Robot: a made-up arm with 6 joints.
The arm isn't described. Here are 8 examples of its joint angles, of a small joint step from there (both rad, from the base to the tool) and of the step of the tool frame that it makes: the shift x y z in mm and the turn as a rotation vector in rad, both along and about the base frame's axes.
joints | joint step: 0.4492 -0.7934 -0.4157 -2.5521 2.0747 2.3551 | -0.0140 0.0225 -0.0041 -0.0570 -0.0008 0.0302
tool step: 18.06 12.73 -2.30 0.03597 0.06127 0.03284
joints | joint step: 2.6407 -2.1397 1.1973 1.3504 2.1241 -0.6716 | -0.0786 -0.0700 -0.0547 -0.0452 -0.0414 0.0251
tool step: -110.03 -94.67 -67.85 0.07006 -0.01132 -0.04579
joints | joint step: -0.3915 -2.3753 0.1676 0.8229 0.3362 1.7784 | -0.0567 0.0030 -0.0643 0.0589 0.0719 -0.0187
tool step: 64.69 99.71 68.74 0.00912 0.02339 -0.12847
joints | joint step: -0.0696 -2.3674 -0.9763 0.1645 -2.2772 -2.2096 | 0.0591 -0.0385 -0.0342 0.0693 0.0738 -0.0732
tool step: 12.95 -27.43 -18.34 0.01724 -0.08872 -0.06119
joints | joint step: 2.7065 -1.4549 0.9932 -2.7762 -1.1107 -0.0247 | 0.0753 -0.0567 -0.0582 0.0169 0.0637 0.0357
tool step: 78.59 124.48 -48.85 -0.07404 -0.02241 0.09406
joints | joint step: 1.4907 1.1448 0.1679 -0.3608 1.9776 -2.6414 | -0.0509 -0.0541 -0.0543 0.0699 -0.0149 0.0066
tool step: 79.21 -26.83 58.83 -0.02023 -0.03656 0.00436
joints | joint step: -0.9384 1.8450 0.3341 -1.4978 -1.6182 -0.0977 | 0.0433 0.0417 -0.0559 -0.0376 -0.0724 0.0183
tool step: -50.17 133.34 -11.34 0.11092 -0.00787 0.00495
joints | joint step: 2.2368 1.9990 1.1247 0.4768 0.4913 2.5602 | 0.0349 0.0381 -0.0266 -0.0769 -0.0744 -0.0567
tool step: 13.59 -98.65 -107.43 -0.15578 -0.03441 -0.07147
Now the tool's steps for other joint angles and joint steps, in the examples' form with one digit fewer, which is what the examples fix.
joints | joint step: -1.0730 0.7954 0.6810 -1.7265 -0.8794 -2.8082 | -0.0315 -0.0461 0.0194 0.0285 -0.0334 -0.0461
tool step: -60.6 -28.8 108.9 -0.0290 -0.0190 0.0065
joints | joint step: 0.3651 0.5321 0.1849 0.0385 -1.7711 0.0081 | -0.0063 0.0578 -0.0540 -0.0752 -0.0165 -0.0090
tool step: -15.6 -13.6 -175.9 0.0145 0.1426 -0.0432
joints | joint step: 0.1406 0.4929 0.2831 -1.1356 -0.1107 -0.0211 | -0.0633 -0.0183 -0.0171 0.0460 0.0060 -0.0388
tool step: -5.4 -115.5 15.3 -0.0087 -0.0011 -0.0688
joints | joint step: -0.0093 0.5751 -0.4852 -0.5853 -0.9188 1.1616 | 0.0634 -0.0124 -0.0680 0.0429 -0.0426 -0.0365
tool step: -57.9 49.4 -12.4 -0.0142 0.1071 0.0813
